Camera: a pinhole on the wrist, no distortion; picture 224 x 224 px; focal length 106.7 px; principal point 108.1 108.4 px. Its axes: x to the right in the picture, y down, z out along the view. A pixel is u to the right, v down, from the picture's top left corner.
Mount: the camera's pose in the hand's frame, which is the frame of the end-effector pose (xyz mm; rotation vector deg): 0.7 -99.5 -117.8 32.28 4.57 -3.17
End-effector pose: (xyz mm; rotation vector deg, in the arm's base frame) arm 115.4 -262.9 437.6 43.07 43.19 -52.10
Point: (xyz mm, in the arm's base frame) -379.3 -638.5 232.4
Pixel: 134 30
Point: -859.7 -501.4 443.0
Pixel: outside the picture
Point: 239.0 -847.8 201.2
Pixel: 200 157
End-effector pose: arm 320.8 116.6 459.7 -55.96 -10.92 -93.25
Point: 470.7 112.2 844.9
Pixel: 179 212
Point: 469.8 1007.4 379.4
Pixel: outside the picture
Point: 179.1 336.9 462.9
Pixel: 11 111
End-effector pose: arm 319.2 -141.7 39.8 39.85 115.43 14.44
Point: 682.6 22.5 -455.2
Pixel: 161 216
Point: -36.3 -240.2 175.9
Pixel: behind the camera
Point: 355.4 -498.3 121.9
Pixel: outside the picture
